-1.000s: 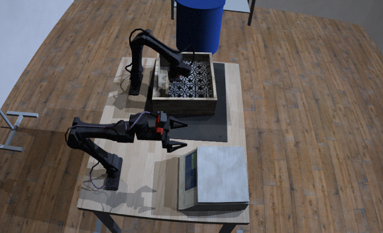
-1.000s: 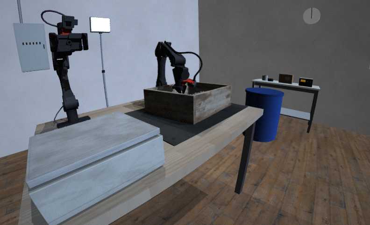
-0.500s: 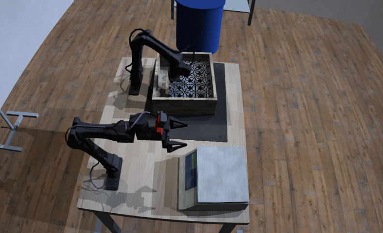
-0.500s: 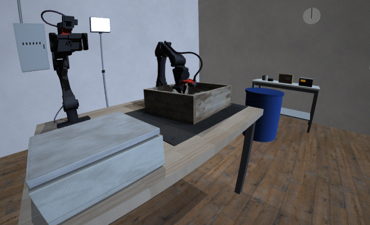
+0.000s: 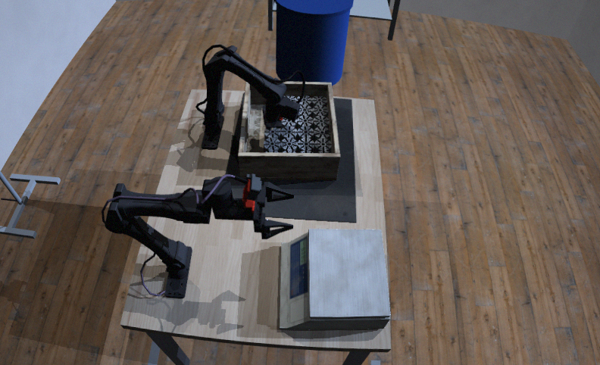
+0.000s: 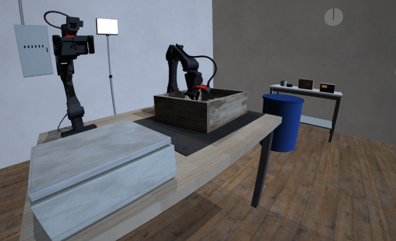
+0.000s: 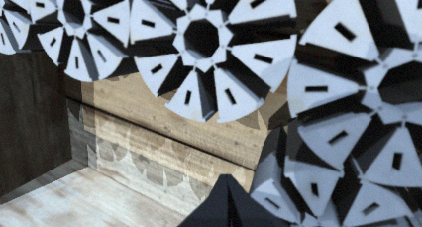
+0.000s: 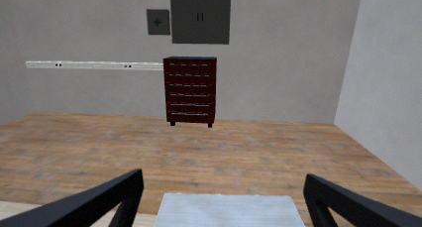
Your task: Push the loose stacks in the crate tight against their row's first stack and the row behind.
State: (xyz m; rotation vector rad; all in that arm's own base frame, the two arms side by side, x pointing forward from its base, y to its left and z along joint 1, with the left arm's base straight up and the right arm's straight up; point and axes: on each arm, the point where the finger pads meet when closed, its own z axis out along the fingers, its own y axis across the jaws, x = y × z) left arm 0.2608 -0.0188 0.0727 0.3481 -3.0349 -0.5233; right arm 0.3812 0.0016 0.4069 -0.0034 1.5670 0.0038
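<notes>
Right now the wooden crate is 70 mm ahead of my left hand and 20 mm below it. The rest, counted from my left hand: scale (290 mm ahead, 670 mm to the right); dark mat (100 mm ahead, 60 mm to the right, 70 mm below).
</notes>
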